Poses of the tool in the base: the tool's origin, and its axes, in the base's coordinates. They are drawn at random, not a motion.
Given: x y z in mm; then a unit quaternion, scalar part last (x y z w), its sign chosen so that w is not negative.
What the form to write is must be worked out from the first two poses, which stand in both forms.
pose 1, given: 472.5 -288.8 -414.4 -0.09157 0.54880 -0.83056 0.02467
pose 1, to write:
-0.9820 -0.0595 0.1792 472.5
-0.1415 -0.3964 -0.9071 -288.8
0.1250 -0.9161 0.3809 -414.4
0 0 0 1

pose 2, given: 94.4 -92.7 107.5 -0.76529 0.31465 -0.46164 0.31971
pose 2, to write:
0.3758 -0.1864 0.9078 94.4
-0.7768 -0.5976 0.1988 -92.7
0.5054 -0.7799 -0.3693 107.5
0 0 0 1

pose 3, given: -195.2 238.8 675.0 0.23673 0.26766 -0.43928 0.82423
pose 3, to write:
0.4708 0.8509 0.2332 -195.2
-0.5974 0.5020 -0.6254 238.8
-0.6492 0.1551 0.7446 675.0
0 0 0 1

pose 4, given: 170.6 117.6 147.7 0.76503 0.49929 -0.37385 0.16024
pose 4, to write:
0.2219 0.8838 -0.4120 170.6
0.6441 -0.4501 -0.6185 117.6
-0.7320 -0.1281 -0.6691 147.7
0 0 0 1

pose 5, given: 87.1 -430.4 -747.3 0.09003 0.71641 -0.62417 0.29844
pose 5, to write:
-0.8057 0.5015 0.3152 87.1
-0.2436 0.2046 -0.9481 -430.4
-0.5400 -0.8406 -0.0427 -747.3
0 0 0 1

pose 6, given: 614.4 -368.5 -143.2 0.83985 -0.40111 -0.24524 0.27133
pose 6, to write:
0.5579 -0.5407 -0.6296 614.4
-0.8068 -0.5310 -0.2590 -368.5
-0.1943 0.6525 -0.7325 -143.2
0 0 0 1

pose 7, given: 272.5 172.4 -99.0 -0.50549 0.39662 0.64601 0.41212
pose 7, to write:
-0.1493 -0.9334 -0.3262 272.5
0.1315 -0.3457 0.9291 172.4
-0.9800 0.0958 0.1743 -99.0
0 0 0 1

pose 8, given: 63.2 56.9 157.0 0.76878 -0.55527 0.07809 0.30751
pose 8, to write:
0.3712 -0.9018 -0.2214 63.2
-0.8057 -0.1942 -0.5595 56.9
0.4616 0.3861 -0.7987 157.0
0 0 0 1

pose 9, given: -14.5 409.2 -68.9 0.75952 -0.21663 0.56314 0.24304
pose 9, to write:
0.2719 -0.6028 0.7501 -14.5
-0.0553 -0.7880 -0.6132 409.2
0.9607 0.1252 -0.2476 -68.9
0 0 0 1

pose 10, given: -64.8 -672.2 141.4 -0.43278 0.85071 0.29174 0.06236
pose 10, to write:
-0.6176 -0.7727 -0.1464 -64.8
-0.6999 0.4552 0.5503 -672.2
-0.3586 0.4424 -0.8220 141.4
0 0 0 1

